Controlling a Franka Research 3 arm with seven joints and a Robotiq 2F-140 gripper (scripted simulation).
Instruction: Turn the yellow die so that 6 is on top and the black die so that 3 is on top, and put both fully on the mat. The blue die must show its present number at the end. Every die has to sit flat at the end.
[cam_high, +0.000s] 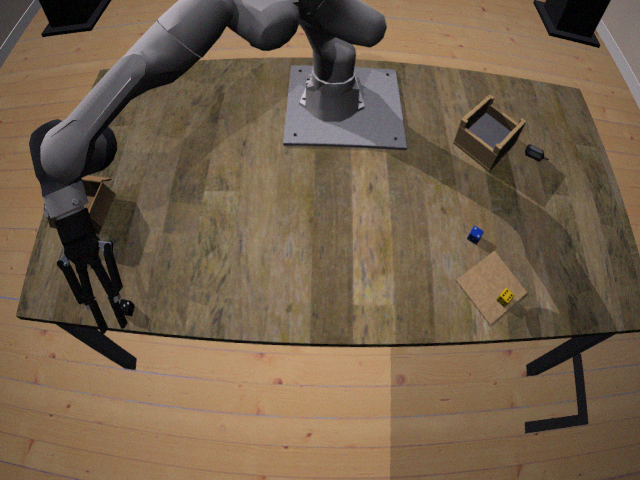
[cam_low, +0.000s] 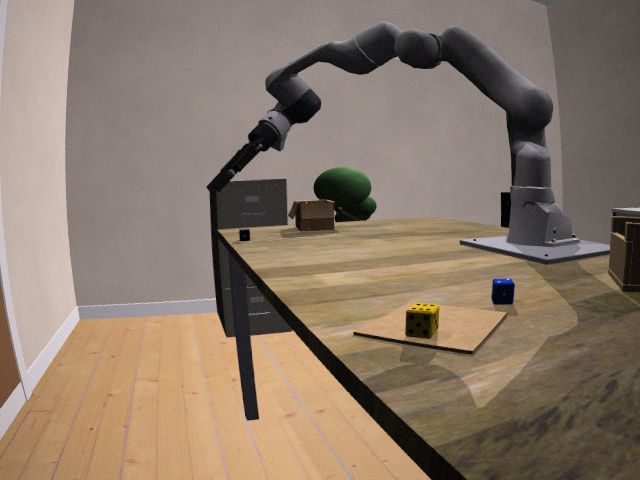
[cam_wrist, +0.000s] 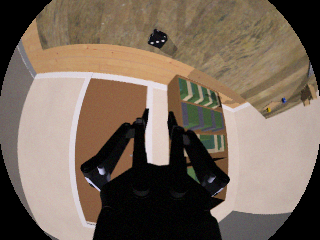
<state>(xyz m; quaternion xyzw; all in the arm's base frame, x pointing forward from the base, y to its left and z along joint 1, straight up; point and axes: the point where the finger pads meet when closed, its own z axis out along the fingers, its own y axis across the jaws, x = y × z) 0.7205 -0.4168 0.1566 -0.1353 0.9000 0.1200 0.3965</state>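
The black die is 16 cm below my hand, 7 cm behind it and 3 cm to the right of it. The rest, counted from my hand: cardboard box (32 cm behind, 24 cm to the right, 13 cm below); tan mat (83 cm to the left, 19 cm behind, 17 cm below); blue die (79 cm to the left, 32 cm behind, 16 cm below).
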